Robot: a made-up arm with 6 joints. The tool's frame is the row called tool.
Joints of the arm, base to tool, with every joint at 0 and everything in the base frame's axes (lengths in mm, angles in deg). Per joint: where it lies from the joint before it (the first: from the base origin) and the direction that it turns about. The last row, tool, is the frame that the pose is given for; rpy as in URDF.
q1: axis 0 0 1 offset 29 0 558
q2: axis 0 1 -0.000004 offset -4 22 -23
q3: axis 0 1 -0.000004 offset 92 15 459
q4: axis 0 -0.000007 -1 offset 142 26 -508
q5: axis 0 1 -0.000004 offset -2 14 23
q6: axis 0 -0.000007 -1 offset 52 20 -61
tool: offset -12 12 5 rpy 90 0 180
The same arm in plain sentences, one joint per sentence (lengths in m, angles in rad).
The arm has six revolute joints in a row. What follows holds with every joint at zero, and every direction is one of the base frame's. The first joint is mounted 0.029 m along +x and 0.558 m along +z from the base frame's origin and turns about +z. The second joint is mounted 0.004 m along -x and 0.022 m along +y and 0.023 m along -z from the first joint and turns about +y. The third joint is mounted 0.092 m along +x and 0.015 m along +y and 0.459 m along +z from the second joint and turns about +y. The fourth joint is mounted 0.142 m along +x and 0.026 m along +y and 0.508 m along -z from the third joint and turns about -z. The fifth joint is mounted 0.002 m along -x and 0.014 m along +y and 0.023 m along +z from the fourth joint and turns about +y. The sixth joint is mounted 0.052 m along +x and 0.02 m along +y and 0.061 m along -z from the fifth joint and turns about -z. The tool frame, which is the frame that the pose is given for, is mounted 0.012 m along -x and 0.012 m along +y and 0.005 m along +z from the sixth joint; its axes are the base frame's turned by roll 1.5708, pitch 0 and yaw 3.1416 rad (as in URDF: about the fixed x, then y, then z).
